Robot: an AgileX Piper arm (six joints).
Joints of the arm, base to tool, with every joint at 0 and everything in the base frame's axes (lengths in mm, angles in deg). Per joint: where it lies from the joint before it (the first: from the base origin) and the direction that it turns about. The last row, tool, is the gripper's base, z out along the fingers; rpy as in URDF.
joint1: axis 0 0 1 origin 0.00 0.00 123.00
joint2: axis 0 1 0 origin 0.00 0.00 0.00
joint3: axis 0 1 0 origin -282.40 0.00 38.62
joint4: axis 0.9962 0 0.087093 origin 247.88 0.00 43.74
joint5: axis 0 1 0 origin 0.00 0.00 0.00
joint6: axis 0.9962 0 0.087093 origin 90.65 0.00 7.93
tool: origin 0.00 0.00 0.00 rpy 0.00 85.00 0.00
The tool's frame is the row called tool.
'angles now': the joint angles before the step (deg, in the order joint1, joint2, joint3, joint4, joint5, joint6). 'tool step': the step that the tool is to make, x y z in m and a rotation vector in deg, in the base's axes. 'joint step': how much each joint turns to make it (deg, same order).
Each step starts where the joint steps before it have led.
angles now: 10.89 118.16 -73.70 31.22 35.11 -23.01
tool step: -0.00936 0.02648 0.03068 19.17 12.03 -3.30
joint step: 0.12 -1.30 -2.84 18.67 15.82 0.43
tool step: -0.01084 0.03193 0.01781 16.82 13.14 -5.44
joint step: 2.21 0.06 0.00 16.50 9.02 6.38
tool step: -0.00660 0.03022 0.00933 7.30 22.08 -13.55
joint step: 3.84 0.00 0.00 8.76 0.08 23.66
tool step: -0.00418 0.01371 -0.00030 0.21 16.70 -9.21
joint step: 2.21 0.00 0.00 0.90 -2.06 19.65
